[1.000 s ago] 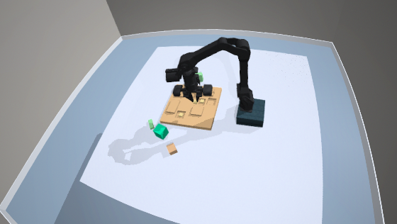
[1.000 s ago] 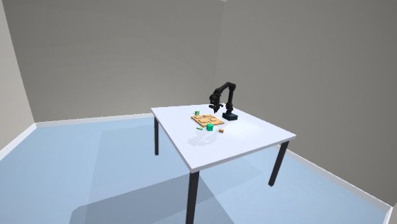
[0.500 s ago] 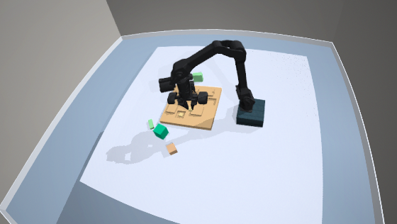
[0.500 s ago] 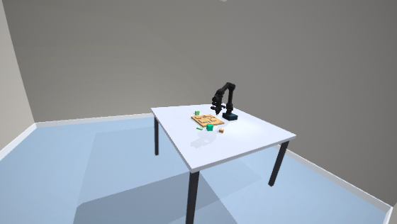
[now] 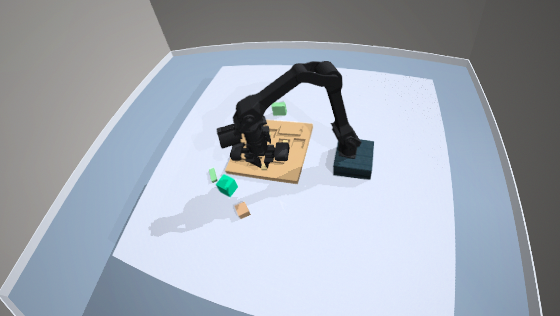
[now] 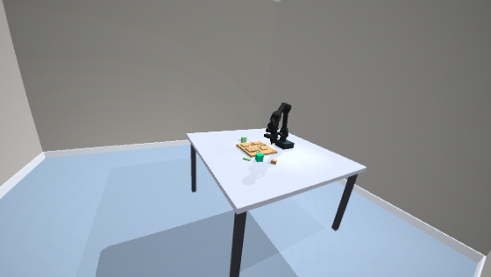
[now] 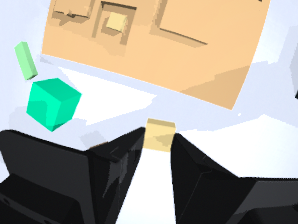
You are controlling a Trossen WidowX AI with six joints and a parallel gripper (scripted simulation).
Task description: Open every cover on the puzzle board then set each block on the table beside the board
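The tan puzzle board is 7 cm ahead of my gripper tip, 18 cm to the right of it and 9 cm below it. Round my gripper tip: tan cube (6 cm ahead, 13 cm to the left, 10 cm below); then light green bar (25 cm ahead, 2 cm to the left, 11 cm below); then green cube (15 cm ahead, 6 cm to the left, 9 cm below).
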